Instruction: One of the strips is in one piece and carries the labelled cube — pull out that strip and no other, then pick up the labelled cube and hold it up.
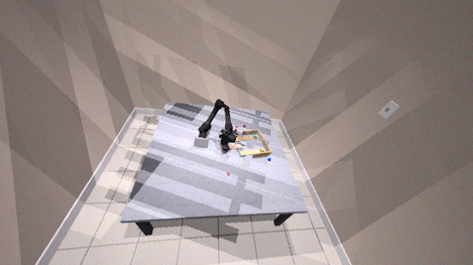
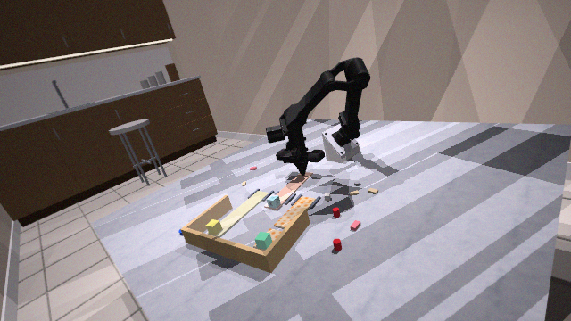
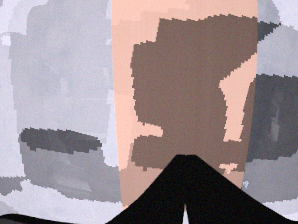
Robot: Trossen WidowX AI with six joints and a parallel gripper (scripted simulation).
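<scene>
The orange-dotted strip lies 18 cm ahead of my gripper tip and 16 cm to the left of it.
</scene>
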